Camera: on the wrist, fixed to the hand. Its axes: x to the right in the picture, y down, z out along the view.
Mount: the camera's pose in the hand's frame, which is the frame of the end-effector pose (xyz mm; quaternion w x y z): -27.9 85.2 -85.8 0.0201 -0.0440 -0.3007 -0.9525
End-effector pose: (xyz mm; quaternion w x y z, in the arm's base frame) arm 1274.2 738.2 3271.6 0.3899 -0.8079 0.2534 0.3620
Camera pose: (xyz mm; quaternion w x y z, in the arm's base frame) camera 1231.5 623.6 3292.6 0.3933 -0.1659 -0.8976 -0.1100
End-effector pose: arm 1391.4 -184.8 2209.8 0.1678 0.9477 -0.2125 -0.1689
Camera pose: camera 1371.7 -223.6 2326.0 0.1797 -0.1633 -0.8554 0.4575
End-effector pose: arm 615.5 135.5 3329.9 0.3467 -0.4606 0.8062 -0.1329
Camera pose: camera 511.0 195.8 3358.8 0.1025 -0.8324 -0.5209 -0.1589
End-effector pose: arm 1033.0 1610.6 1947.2 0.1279 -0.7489 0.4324 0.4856
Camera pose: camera 1015.8 1522.2 2032.6 0.5622 -0.2865 -0.7645 0.1322
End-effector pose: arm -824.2 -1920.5 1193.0 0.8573 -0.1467 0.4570 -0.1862
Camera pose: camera -894.7 -1839.2 1131.1 0.0292 0.5319 0.3801 0.7561
